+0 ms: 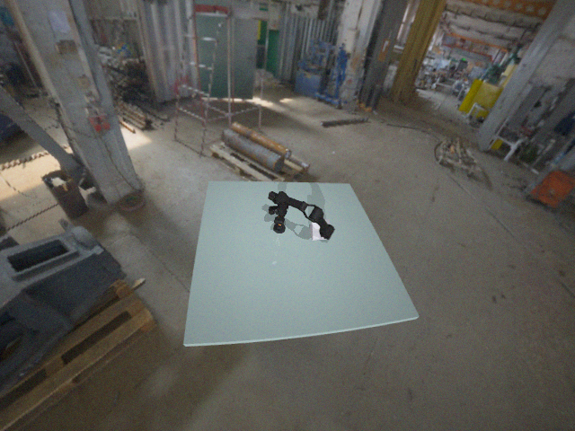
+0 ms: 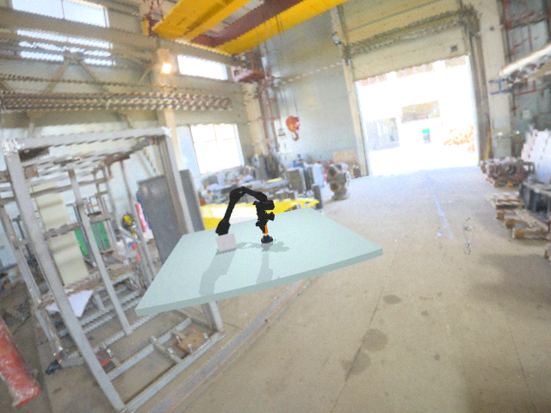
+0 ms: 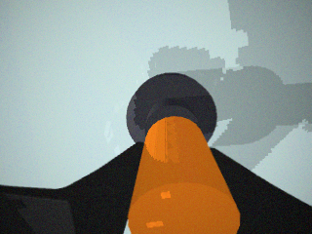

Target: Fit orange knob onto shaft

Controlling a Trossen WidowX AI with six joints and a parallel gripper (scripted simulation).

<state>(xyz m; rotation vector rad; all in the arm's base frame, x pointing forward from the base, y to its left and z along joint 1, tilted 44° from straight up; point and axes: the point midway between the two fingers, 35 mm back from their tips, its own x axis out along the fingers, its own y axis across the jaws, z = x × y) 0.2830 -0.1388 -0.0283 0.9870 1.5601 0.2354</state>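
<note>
Right now my gripper tip is 40 mm above the dark round pedestal. Round my gripper tip: orange knob 30 mm above.
</note>
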